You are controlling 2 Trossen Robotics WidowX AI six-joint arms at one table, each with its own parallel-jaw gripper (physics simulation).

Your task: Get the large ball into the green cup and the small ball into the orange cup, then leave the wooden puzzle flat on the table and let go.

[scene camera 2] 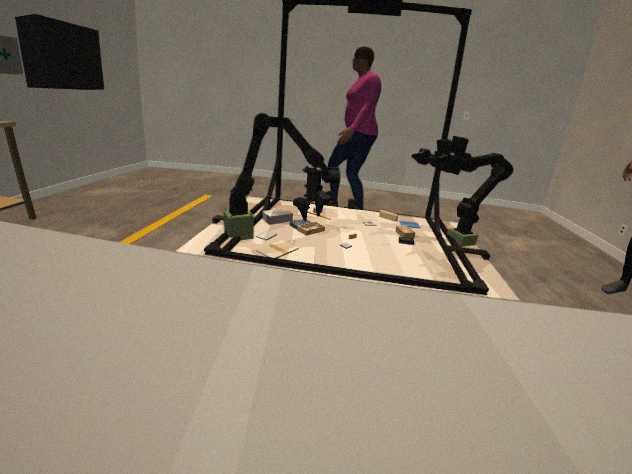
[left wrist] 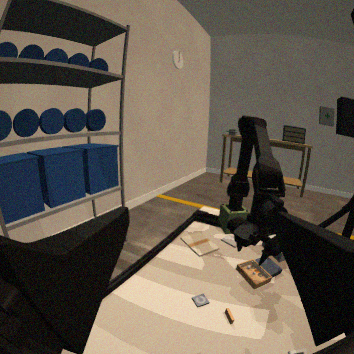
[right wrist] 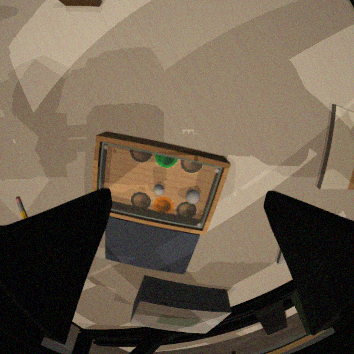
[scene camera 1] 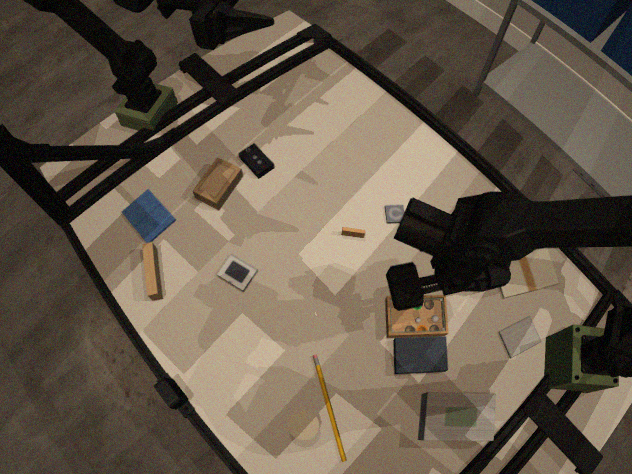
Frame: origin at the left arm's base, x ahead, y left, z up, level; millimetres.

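Where they show: left gripper, fingertip midpoint: [scene camera 2: 418, 157] [left wrist: 205, 218] [scene camera 1: 286, 4]; right gripper, fingertip midpoint: [scene camera 2: 311, 218] [left wrist: 248, 257] [right wrist: 190, 198] [scene camera 1: 435, 293]; left arm's base at its link origin: [scene camera 2: 463, 231] [scene camera 1: 143, 99]; right arm's base at its link origin: [scene camera 2: 238, 212] [left wrist: 234, 207] [scene camera 1: 596, 355].
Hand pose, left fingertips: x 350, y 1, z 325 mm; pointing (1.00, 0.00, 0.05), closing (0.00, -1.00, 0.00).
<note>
Each offset is from my left fingertips to the top centre of the thing. "*": to the spot under its first point.
The wooden puzzle @(dy -235, dx +322, dz -355 mm) [scene camera 1: 418, 335] [scene camera 2: 310, 229] [left wrist: 247, 280] [right wrist: 122, 175] lies flat on the table, a shallow clear-topped box. In the right wrist view, the large ball @(dy -228, dx +355, dz -361 mm) [right wrist: 193, 196] lies at the right inside it, near a plain cup, and the small ball @(dy -239, dx +327, dz -364 mm) [right wrist: 158, 189] lies near the middle. Both are outside the cups. The green cup @(* dy -210, dx +318, dz -357 mm) [right wrist: 166, 160] is on the far side, the orange cup @(* dy -243, dx +336, dz -357 mm) [right wrist: 163, 204] on the near side. My right gripper [scene camera 2: 311, 216] [left wrist: 248, 257] [right wrist: 190, 198] is open above the puzzle. My left gripper [scene camera 2: 416, 156] [left wrist: 205, 218] is open, high and away from it.
A dark blue box @(dy -298, dx +350, dz -359 mm) [scene camera 1: 420, 354] [right wrist: 151, 244] adjoins the puzzle's near side. A translucent case @(dy -384, dx +443, dz -336 mm) [scene camera 1: 459, 431] and a pencil @(dy -432, dx +235, dz -370 mm) [scene camera 1: 329, 408] lie nearby. A grey slab @(dy -208, dx +527, dz -371 mm) [scene camera 1: 519, 336], a small orange block @(dy -124, dx +168, dz -356 mm) [scene camera 1: 353, 232] and a square tile @(dy -57, dx +230, dz -371 mm) [scene camera 1: 393, 213] are also on the table.
</note>
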